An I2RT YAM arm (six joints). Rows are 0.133 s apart.
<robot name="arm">
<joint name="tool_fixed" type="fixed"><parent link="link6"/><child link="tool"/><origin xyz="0 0 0" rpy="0 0 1.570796"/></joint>
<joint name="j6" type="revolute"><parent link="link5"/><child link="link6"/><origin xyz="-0.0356 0 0.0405" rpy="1.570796 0 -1.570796"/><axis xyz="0 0 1"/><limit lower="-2.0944" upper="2.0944"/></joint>
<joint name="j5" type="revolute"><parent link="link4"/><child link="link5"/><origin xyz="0.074 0.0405 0.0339" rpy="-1.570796 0 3.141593"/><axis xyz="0 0 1"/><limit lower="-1.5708" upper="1.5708"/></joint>
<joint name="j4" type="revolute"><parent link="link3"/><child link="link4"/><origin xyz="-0.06 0.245 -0.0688" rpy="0 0 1.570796"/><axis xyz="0 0 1"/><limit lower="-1.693" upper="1.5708"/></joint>
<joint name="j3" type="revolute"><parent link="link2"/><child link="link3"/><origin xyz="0 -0.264 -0.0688" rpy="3.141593 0 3.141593"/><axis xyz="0 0 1"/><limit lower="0" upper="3.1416"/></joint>
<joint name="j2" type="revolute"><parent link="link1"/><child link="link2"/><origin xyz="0.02 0.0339 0.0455" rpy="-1.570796 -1.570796 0"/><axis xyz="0 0 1"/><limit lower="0" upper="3.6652"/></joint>
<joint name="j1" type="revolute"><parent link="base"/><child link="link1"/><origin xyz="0 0 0.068"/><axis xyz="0 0 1"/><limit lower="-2.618" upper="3.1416"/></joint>
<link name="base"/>
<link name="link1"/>
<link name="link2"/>
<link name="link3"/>
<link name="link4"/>
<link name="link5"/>
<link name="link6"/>
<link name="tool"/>
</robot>
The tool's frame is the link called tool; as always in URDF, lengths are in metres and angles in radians.
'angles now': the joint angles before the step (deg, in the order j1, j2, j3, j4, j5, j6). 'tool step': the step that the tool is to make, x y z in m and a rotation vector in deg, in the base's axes. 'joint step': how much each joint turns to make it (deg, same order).
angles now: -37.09 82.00 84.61 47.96 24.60 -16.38
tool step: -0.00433 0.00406 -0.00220 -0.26 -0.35 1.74
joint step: 0.00 -1.46 -1.75 0.12 -1.10 1.47
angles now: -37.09 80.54 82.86 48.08 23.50 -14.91
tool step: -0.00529 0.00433 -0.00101 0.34 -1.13 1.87
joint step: 0.00 -1.56 -1.46 -0.28 -0.46 2.23
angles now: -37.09 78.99 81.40 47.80 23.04 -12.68
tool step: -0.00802 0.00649 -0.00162 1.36 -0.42 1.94
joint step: 0.05 -2.59 -1.96 -2.09 -0.21 2.51
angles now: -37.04 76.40 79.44 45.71 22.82 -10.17
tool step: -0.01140 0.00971 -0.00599 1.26 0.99 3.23
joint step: -0.05 -4.11 -3.60 -3.13 -1.92 2.90
